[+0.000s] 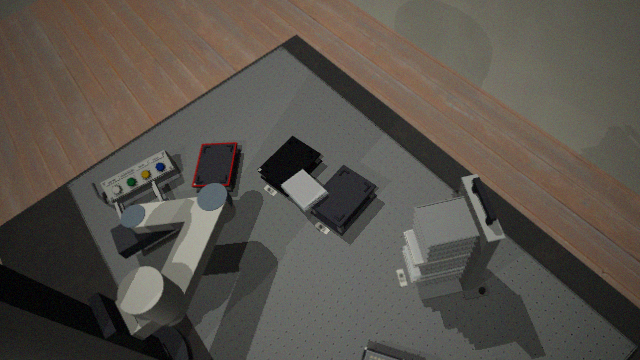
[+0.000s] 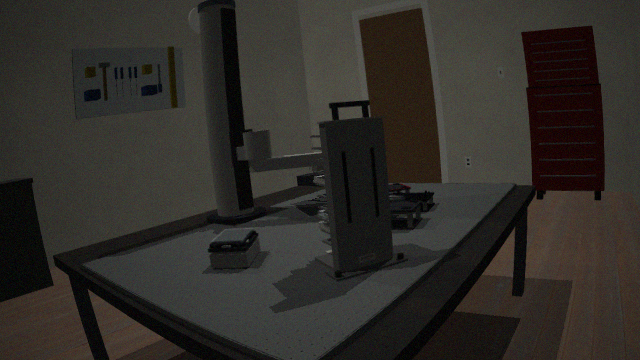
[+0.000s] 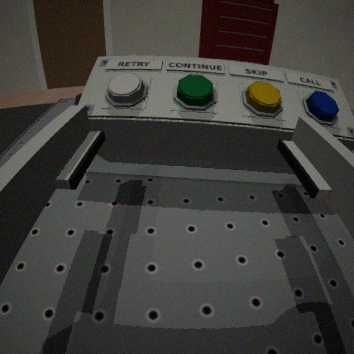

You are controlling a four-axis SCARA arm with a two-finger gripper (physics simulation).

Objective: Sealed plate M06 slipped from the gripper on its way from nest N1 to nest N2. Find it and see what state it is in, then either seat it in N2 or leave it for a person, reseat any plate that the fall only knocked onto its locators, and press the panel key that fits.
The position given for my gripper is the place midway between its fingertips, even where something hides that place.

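Note:
Image 1 gives me my gripper (image 1: 135, 193) and a white plate (image 1: 302, 188). In image 2 I see a small boxed device (image 2: 227, 256), along with a handled side panel (image 2: 398, 258). My gripper (image 3: 193, 123) is visible in image 3 too, and there I also find a white RETRY button (image 3: 126, 86), a green CONTINUE button (image 3: 193, 89) and a yellow SKIP button (image 3: 262, 96). The plate is out of frame in image 3.

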